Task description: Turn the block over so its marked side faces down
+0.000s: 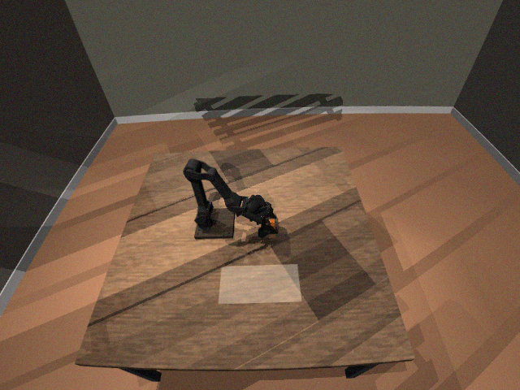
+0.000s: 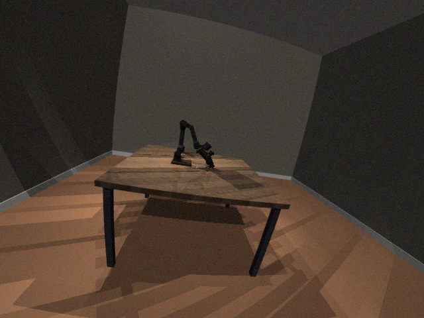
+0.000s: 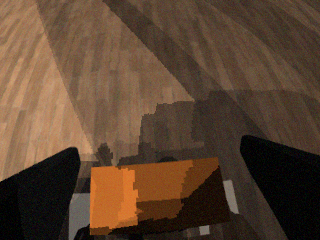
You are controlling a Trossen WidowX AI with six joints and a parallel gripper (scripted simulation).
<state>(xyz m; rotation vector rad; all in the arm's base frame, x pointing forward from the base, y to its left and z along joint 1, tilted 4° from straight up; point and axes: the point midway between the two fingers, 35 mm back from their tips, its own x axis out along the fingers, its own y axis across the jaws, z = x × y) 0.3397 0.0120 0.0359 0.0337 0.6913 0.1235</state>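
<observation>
My gripper tip is now 3 cm past the orange block and 1 cm above it.
</observation>
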